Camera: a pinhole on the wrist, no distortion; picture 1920 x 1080 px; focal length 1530.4 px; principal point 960.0 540.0 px. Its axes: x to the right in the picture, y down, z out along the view. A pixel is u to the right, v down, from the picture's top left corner.
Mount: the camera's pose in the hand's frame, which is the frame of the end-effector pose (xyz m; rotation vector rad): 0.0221 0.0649 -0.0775 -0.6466 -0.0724 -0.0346
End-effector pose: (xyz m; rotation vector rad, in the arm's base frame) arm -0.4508 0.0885 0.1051 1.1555 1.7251 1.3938
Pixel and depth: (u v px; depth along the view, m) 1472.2 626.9 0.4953
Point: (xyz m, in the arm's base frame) -0.1512 0.3861 0.4102
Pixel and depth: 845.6 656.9 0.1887
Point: -0.3490 0.1236 0.2742
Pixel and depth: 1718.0 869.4 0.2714
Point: -0.3450 0.2818 0.3503
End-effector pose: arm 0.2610 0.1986 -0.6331 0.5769 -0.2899 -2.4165
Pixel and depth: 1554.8 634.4 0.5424
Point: 0.1728 -0.2302 -0.2508
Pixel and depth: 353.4 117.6 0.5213
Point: 0.3663 0.1558 -0.1105
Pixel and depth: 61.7 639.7 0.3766
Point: 0.4915 0.1033 -0.2867
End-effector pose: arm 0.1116 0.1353 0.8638 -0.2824 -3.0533 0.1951
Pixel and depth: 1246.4 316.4 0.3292
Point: 0.0730 0.3397 0.6217
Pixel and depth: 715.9 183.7 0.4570
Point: 0.2103 0.3286 0.4844
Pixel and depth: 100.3 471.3 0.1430
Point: 0.2002 0.2620 0.8071
